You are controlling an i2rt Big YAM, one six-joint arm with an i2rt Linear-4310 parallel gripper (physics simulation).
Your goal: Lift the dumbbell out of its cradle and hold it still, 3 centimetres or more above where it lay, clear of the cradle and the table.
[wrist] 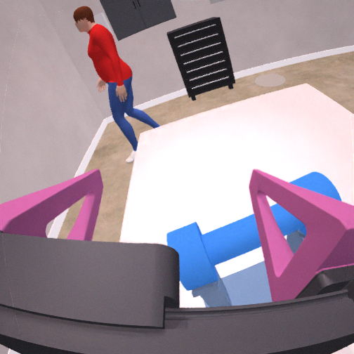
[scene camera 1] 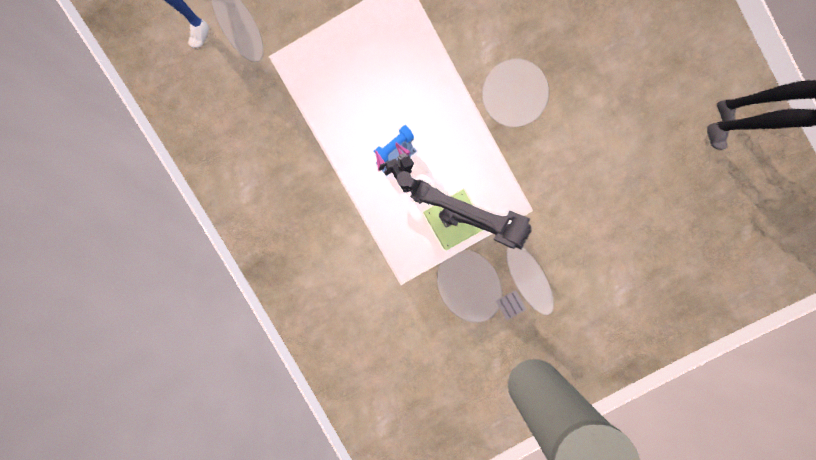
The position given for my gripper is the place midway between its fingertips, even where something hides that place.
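Note:
Blue dumbbell (wrist: 198, 253) in sight. Blue-grey cradle (wrist: 250, 285) too. My gripper (wrist: 175, 177), visible.

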